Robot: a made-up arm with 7 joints. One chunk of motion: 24 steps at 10 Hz.
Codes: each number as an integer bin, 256 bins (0 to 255) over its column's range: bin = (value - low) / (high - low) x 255, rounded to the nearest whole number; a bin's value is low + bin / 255 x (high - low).
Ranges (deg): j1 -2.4..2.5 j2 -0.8..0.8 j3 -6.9..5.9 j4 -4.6..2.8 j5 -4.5..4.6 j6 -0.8..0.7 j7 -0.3..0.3
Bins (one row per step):
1: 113 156 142 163 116 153 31
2: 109 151 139 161 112 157 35
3: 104 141 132 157 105 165 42
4: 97 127 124 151 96 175 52
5: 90 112 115 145 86 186 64
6: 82 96 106 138 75 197 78
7: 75 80 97 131 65 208 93
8: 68 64 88 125 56 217 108
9: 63 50 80 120 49 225 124
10: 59 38 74 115 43 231 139
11: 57 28 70 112 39 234 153
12: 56 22 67 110 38 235 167
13: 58 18 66 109 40 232 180
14: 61 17 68 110 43 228 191
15: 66 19 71 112 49 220 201
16: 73 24 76 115 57 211 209
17: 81 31 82 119 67 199 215
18: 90 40 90 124 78 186 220
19: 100 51 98 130 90 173 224
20: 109 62 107 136 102 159 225
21: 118 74 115 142 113 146 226
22: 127 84 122 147 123 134 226
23: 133 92 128 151 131 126 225
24: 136 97 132 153 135 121 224
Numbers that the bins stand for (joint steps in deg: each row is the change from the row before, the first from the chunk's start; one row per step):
1: -0.229 0.179 0.228 0.130 -0.360 0.100 -0.227
2: -0.305 0.147 0.077 0.072 -0.503 0.124 -0.218
3: -0.402 0.085 -0.274 -0.044 -0.753 0.171 -0.201
4: -0.536 -0.003 -0.676 -0.218 -1.074 0.229 -0.178
5: -0.671 -0.097 -1.127 -0.392 -1.431 0.294 -0.149
6: -0.824 -0.198 -1.579 -0.595 -1.824 0.359 -0.116
7: -0.959 -0.298 -2.031 -0.798 -2.180 0.424 -0.081
8: -1.093 -0.398 -2.483 -0.973 -2.502 0.476 -0.046
9: -1.189 -0.486 -2.884 -1.118 -2.751 0.524 -0.008
10: -1.266 -0.562 -3.185 -1.263 -2.965 0.559 0.027
11: -1.305 -0.624 -3.386 -1.350 -3.108 0.576 0.060
12: -1.324 -0.662 -3.537 -1.408 -3.144 0.582 0.093
13: -1.285 -0.687 -3.587 -1.437 -3.073 0.565 0.124
14: -1.228 -0.693 -3.487 -1.408 -2.965 0.541 0.149
15: -1.132 -0.681 -3.336 -1.350 -2.751 0.494 0.173
16: -0.997 -0.649 -3.085 -1.263 -2.466 0.441 0.192
17: -0.844 -0.605 -2.784 -1.147 -2.109 0.371 0.206
18: -0.671 -0.549 -2.382 -1.002 -1.716 0.294 0.218
19: -0.478 -0.480 -1.981 -0.827 -1.288 0.218 0.227
20: -0.305 -0.411 -1.529 -0.653 -0.860 0.135 0.229
21: -0.133 -0.336 -1.127 -0.479 -0.467 0.059 0.232
22: 0.040 -0.273 -0.776 -0.334 -0.111 -0.012 0.232
23: 0.156 -0.223 -0.475 -0.218 0.175 -0.059 0.229
24: 0.213 -0.191 -0.274 -0.160 0.318 -0.088 0.227

